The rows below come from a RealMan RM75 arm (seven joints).
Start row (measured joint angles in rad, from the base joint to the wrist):
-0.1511 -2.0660 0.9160 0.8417 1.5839 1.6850 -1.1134
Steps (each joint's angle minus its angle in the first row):
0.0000 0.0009 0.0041 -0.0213 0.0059 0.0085 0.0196
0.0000 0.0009 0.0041 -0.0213 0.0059 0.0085 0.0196
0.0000 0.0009 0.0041 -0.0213 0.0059 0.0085 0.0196
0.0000 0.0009 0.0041 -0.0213 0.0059 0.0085 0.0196
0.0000 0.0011 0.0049 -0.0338 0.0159 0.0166 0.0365
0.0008 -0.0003 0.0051 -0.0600 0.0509 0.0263 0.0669
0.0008 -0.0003 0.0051 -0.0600 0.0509 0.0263 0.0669
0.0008 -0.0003 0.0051 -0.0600 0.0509 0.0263 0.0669
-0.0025 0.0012 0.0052 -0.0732 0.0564 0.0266 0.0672
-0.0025 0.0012 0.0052 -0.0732 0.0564 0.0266 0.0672
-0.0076 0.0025 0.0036 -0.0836 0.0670 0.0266 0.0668
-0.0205 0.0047 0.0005 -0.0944 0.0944 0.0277 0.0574
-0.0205 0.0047 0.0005 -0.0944 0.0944 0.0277 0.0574
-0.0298 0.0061 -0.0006 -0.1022 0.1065 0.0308 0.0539
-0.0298 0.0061 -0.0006 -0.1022 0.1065 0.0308 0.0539
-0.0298 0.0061 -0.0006 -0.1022 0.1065 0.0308 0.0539
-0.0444 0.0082 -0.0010 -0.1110 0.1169 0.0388 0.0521
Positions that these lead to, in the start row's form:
-0.1511 -2.0651 0.9201 0.8204 1.5898 1.6935 -1.0938
-0.1511 -2.0651 0.9201 0.8204 1.5898 1.6935 -1.0938
-0.1511 -2.0651 0.9201 0.8204 1.5898 1.6935 -1.0938
-0.1511 -2.0651 0.9201 0.8204 1.5898 1.6935 -1.0938
-0.1511 -2.0649 0.9209 0.8079 1.5998 1.7016 -1.0769
-0.1503 -2.0663 0.9211 0.7817 1.6348 1.7113 -1.0465
-0.1503 -2.0663 0.9211 0.7817 1.6348 1.7113 -1.0465
-0.1503 -2.0663 0.9211 0.7817 1.6348 1.7113 -1.0465
-0.1536 -2.0648 0.9212 0.7685 1.6403 1.7116 -1.0462
-0.1536 -2.0648 0.9212 0.7685 1.6403 1.7116 -1.0462
-0.1587 -2.0635 0.9196 0.7581 1.6509 1.7116 -1.0466
-0.1716 -2.0613 0.9165 0.7473 1.6783 1.7127 -1.0560
-0.1716 -2.0613 0.9165 0.7473 1.6783 1.7127 -1.0560
-0.1809 -2.0599 0.9154 0.7395 1.6904 1.7158 -1.0595
-0.1809 -2.0599 0.9154 0.7395 1.6904 1.7158 -1.0595
-0.1809 -2.0599 0.9154 0.7395 1.6904 1.7158 -1.0595
-0.1955 -2.0578 0.9150 0.7307 1.7008 1.7238 -1.0613

